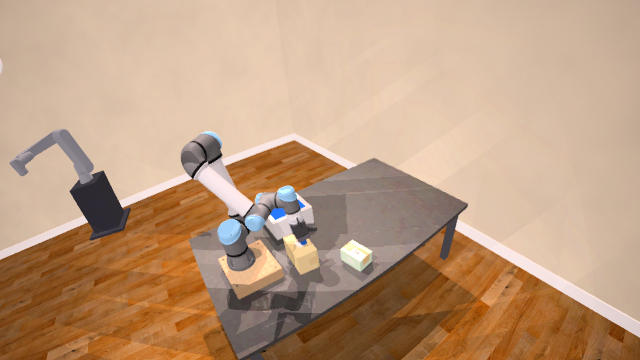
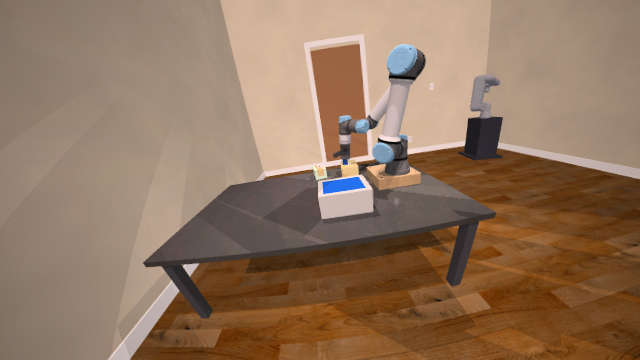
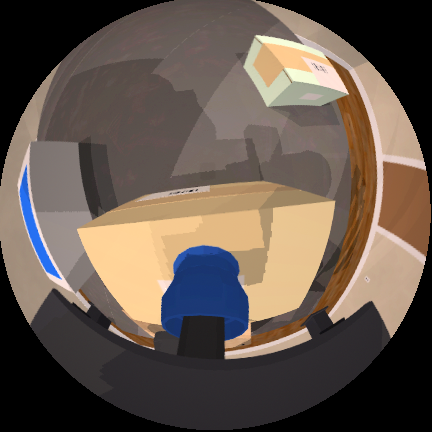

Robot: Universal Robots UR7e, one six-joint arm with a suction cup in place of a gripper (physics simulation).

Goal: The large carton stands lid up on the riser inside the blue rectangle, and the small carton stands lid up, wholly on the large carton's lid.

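Observation:
The large tan carton [image 1: 306, 260] [image 2: 349, 168] [image 3: 120, 250] stands on the table between the robot base and the riser. A plain tan face is under the cup, and its barcode strip shows on the far face. My blue suction cup [image 1: 303, 242] [image 2: 345, 161] [image 3: 205, 261] is right at that plain face with suction off. I cannot tell whether it touches. The small pale green carton [image 1: 356, 255] [image 2: 320, 171] [image 3: 294, 72] lies on the table to the side, tan lid up. The white riser [image 1: 281, 228] [image 2: 345, 203] [image 3: 56, 181] with the blue rectangle [image 1: 279, 213] [image 2: 343, 184] [image 3: 34, 225] has nothing on it.
The arm stands on a wooden plinth [image 1: 261, 279] [image 2: 396, 180] at the grey table's [image 1: 393, 206] [image 2: 250, 223] corner. A second grey arm on a black pedestal [image 1: 98, 206] [image 2: 482, 136] stands on the floor, well away. A brown door [image 2: 340, 98] is in the far wall.

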